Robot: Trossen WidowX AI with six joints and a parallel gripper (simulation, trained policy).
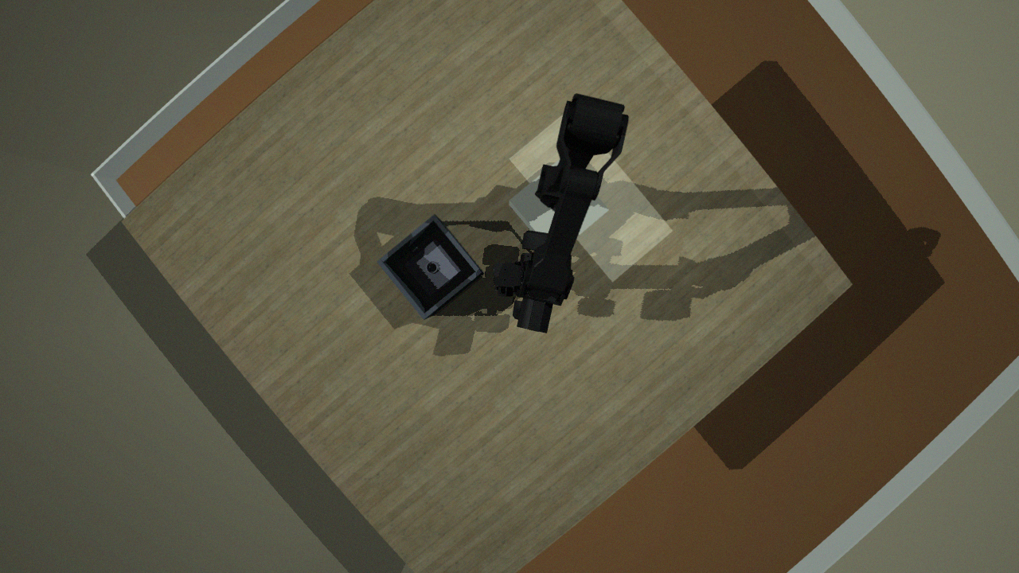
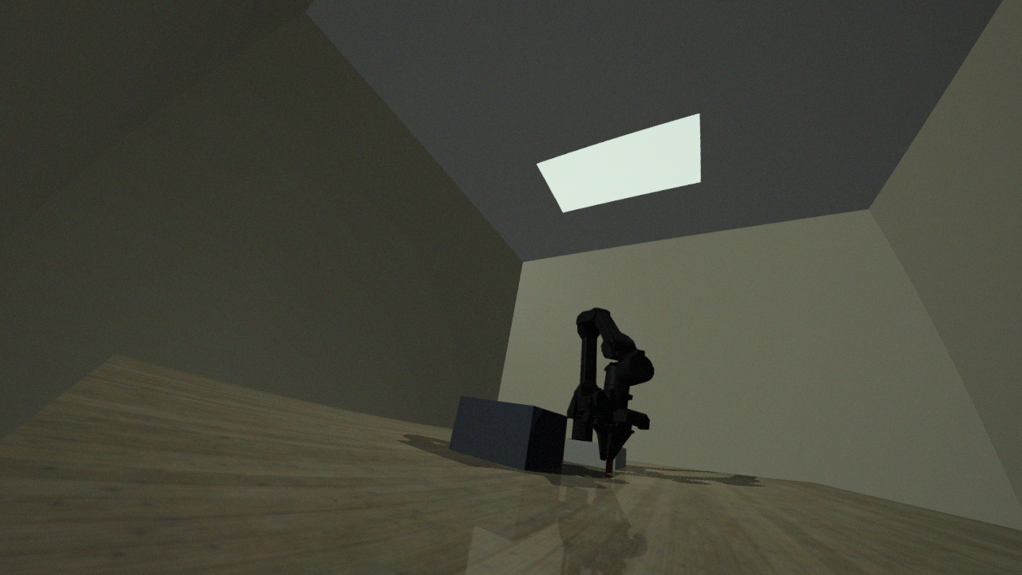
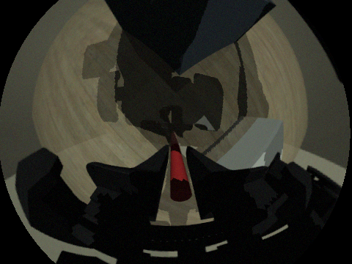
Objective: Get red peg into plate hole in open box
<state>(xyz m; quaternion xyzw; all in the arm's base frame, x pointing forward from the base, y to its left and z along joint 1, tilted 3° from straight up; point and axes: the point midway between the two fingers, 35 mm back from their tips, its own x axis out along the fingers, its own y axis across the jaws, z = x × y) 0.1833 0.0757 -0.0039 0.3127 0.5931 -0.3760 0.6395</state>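
The red peg is 2 cm above my gripper tip and 1 cm to the left of it. Also, from my gripper tip: grey plate 18 cm to the right, 12 cm ahead, 2 cm above; dark box 18 cm to the right, 12 cm ahead, 1 cm above.
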